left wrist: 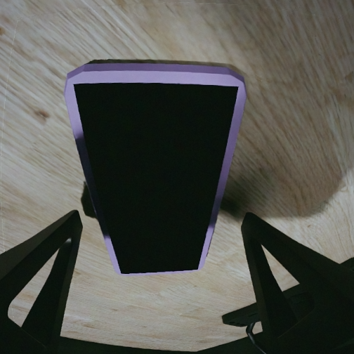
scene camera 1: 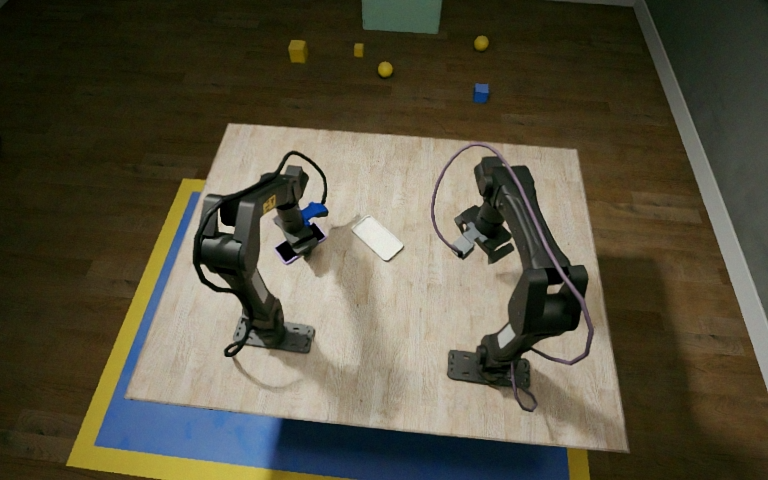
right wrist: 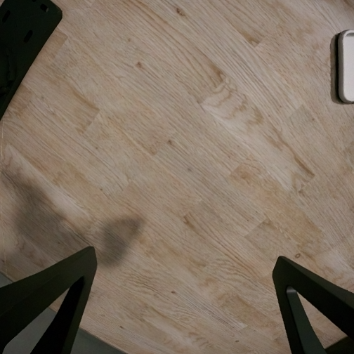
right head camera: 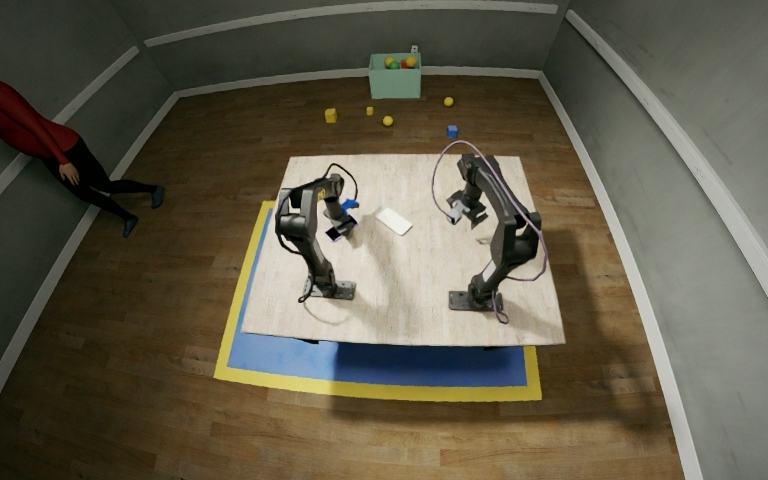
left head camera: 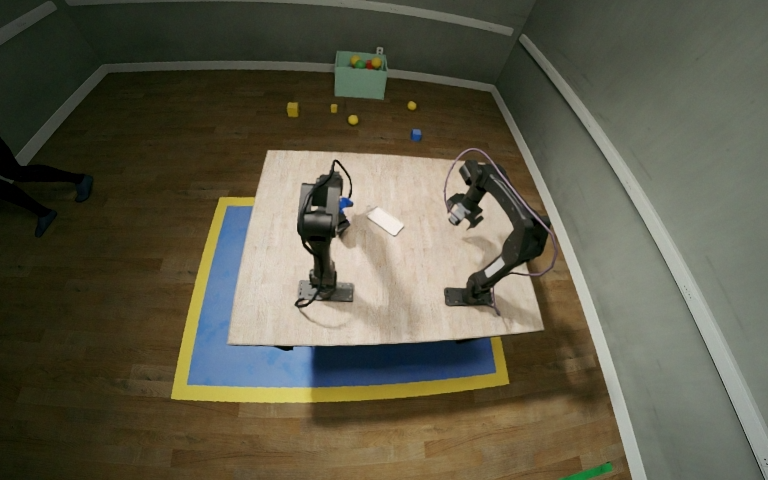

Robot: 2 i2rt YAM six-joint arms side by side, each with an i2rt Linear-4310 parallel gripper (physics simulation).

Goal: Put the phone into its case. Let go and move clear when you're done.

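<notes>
The phone [right head camera: 334, 233] [scene camera 1: 285, 251] [left wrist: 155, 170], with a black screen and purple rim, lies screen up on the table at the left. In the left head camera my left arm hides most of it. The white case [left head camera: 385, 221] [right head camera: 394, 221] [scene camera 1: 377, 238] [right wrist: 347, 67] lies flat to the right of the phone, open side up. My left gripper [right head camera: 343, 226] [scene camera 1: 300, 244] [left wrist: 163, 219] is open low over the phone, its fingers on either side of the phone's long edges. My right gripper [right head camera: 465, 210] [scene camera 1: 482, 237] [right wrist: 186, 262] is open and empty above the table, to the right of the case.
A blue part [left head camera: 346, 203] [right head camera: 350, 205] [scene camera 1: 314, 212] sits by my left wrist. A black cable loops over the left arm and a purple cable over the right arm. Behind the table [scene camera 1: 396, 396] are a green bin [left head camera: 360, 82] and scattered blocks and balls. A person stands at the far left.
</notes>
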